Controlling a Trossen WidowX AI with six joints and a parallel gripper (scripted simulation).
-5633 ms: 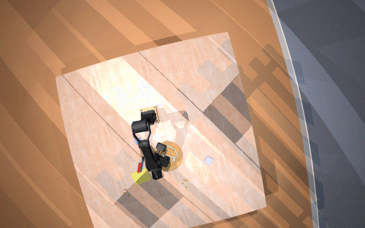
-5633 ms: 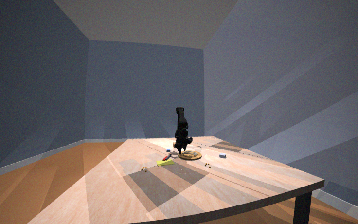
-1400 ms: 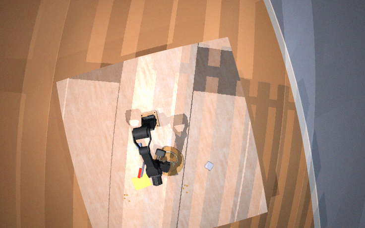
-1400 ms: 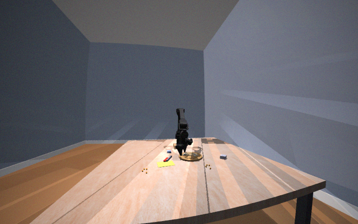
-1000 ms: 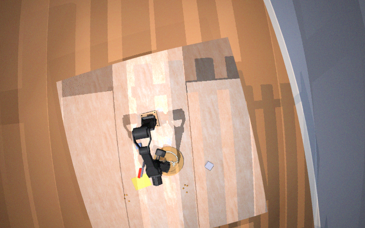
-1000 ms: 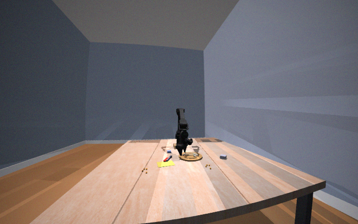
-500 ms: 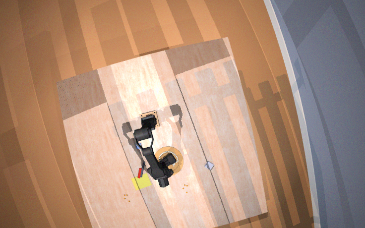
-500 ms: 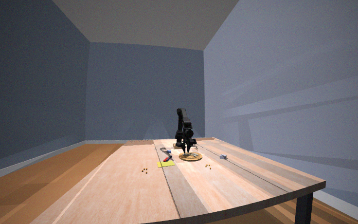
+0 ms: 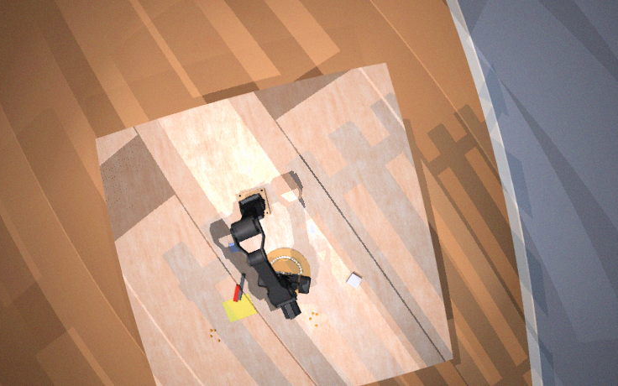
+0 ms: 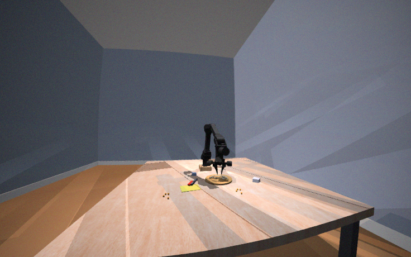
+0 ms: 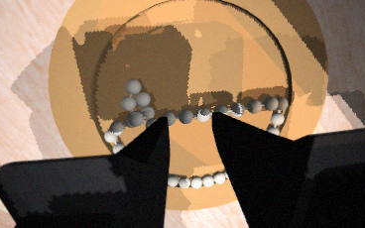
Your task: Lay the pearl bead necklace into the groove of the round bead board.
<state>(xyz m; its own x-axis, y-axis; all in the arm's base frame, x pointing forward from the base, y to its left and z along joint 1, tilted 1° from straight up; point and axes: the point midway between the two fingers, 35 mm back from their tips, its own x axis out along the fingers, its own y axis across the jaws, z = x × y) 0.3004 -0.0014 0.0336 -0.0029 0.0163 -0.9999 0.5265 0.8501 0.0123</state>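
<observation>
My gripper tip is 10 mm past the round bead board and 30 mm above it. From my gripper tip the other things lie so: blue block: 180 mm behind, 150 mm to the right, 30 mm below; then yellow note: 60 mm ahead, 230 mm to the right, 40 mm below; then red marker: 10 mm behind, 200 mm to the right, 40 mm below.
</observation>
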